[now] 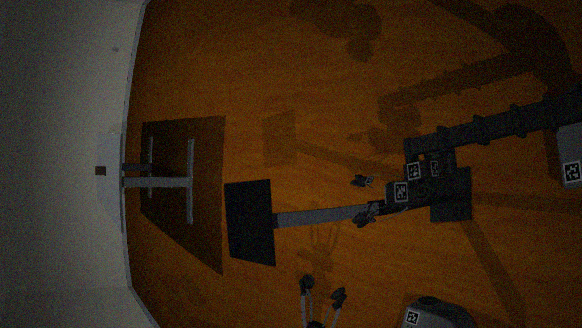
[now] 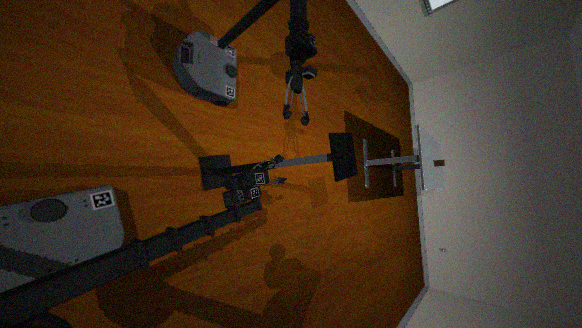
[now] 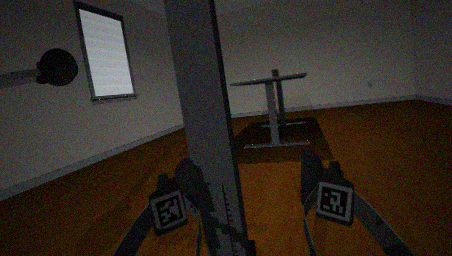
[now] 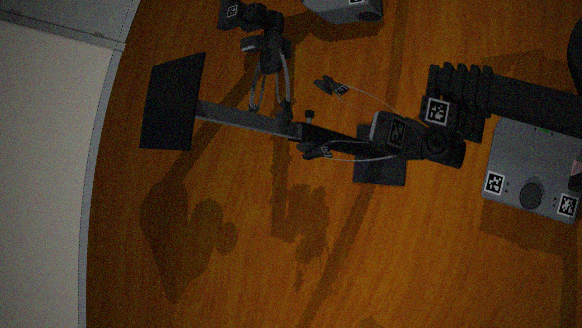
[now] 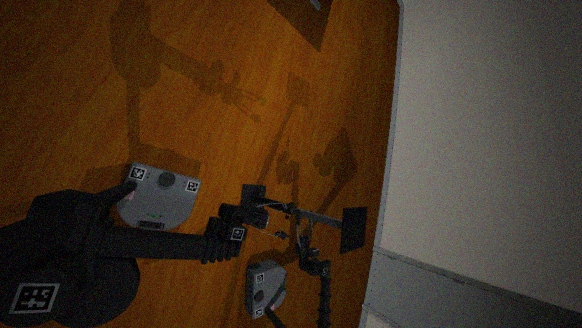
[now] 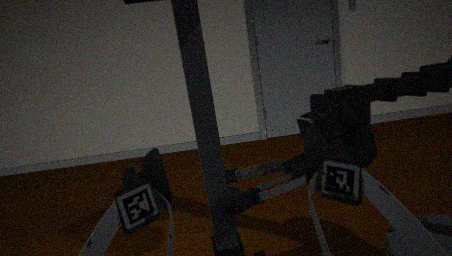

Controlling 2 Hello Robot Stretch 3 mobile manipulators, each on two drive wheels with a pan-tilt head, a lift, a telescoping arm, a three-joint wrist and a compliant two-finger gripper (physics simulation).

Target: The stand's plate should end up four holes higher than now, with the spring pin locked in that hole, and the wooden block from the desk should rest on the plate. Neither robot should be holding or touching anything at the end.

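Note:
The stand's dark plate tops the grey post. The spring pin's dark knob sticks out near the sleeve; whether it is locked cannot be told. The wooden block rests on the desk. My r1 gripper is open, its left finger overlapping the post; contact is unclear. My r2 gripper is open around the stand.
The stand's foot lies on the floor. The r1 base and r2 base stand on different sides of it. Both arms reach close together at the post. A door is in the far wall.

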